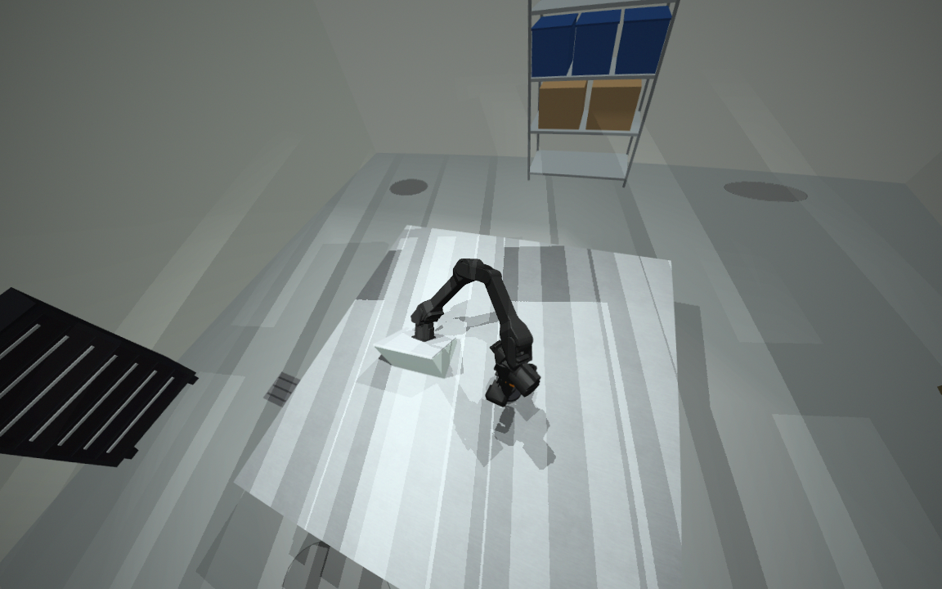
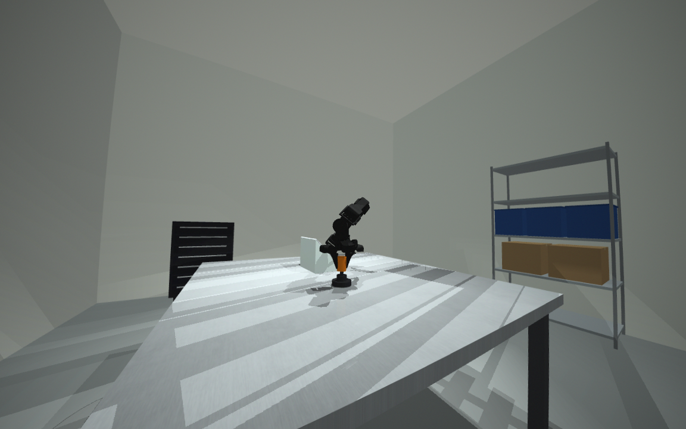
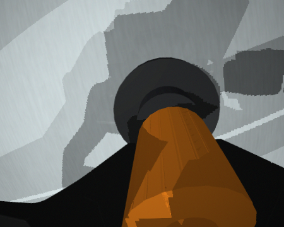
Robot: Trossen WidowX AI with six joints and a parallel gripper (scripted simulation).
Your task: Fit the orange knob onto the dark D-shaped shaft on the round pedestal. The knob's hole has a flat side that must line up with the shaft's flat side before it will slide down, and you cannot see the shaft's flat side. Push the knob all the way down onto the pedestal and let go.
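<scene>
My gripper tip is now 20 mm below the orange knob. From my gripper tip the other things lie so: dark round pedestal 40 mm below.
</scene>
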